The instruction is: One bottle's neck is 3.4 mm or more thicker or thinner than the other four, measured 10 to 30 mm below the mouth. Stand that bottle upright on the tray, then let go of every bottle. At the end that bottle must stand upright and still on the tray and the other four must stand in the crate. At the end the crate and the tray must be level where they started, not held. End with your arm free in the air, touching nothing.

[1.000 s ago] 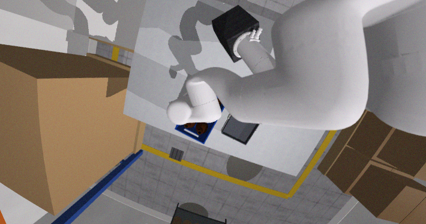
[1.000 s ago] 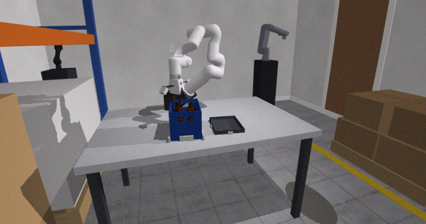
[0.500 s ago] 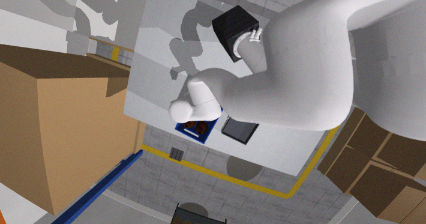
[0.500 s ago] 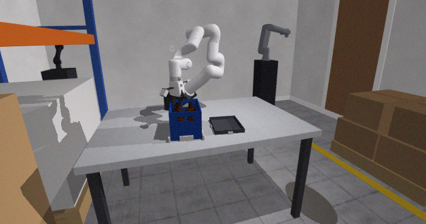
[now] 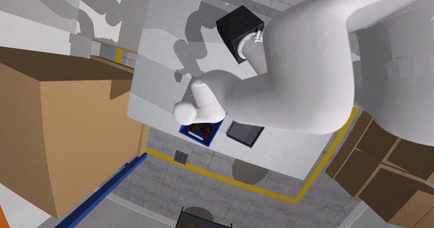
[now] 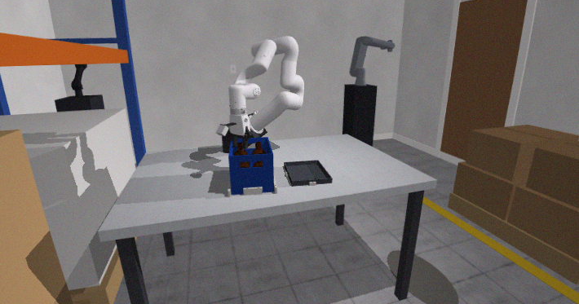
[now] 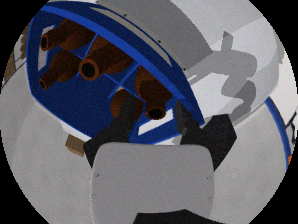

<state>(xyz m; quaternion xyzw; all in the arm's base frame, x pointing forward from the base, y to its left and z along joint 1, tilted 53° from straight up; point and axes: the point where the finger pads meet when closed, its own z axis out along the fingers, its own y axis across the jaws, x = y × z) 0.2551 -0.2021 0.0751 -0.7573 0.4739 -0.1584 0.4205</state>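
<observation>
The glass bottle lies 7 cm below my hand. Also, from my hand: blue crate: 9 cm ahead, 4 cm to the left, 7 cm below; then dark tray: 8 cm ahead, 31 cm to the left, 15 cm below.
</observation>
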